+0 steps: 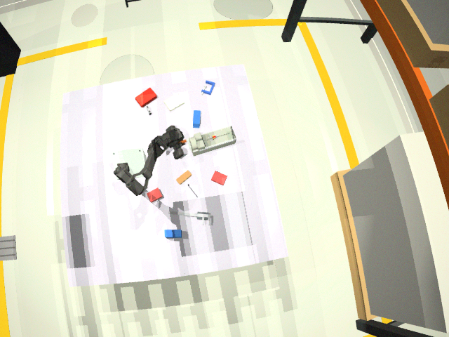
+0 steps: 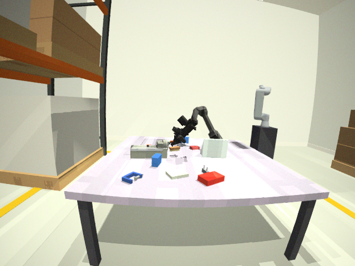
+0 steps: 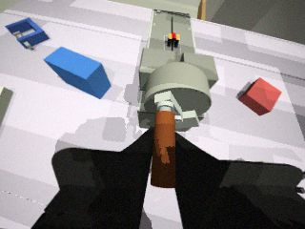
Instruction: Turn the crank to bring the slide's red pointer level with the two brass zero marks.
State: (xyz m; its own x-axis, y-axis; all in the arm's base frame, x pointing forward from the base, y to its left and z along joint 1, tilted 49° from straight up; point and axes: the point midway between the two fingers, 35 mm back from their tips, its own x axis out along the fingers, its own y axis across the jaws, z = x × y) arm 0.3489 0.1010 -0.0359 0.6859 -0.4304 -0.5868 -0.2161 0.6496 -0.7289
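My gripper tip is now 1 cm to the left of the crank and 2 cm below it. Also, from my gripper tip: red pointer: 17 cm ahead, 2 cm to the left, 1 cm below; then orange-brown crank handle: 2 cm behind, 3 cm above; then brown block: 3 cm behind, 18 cm to the right, 8 cm below.
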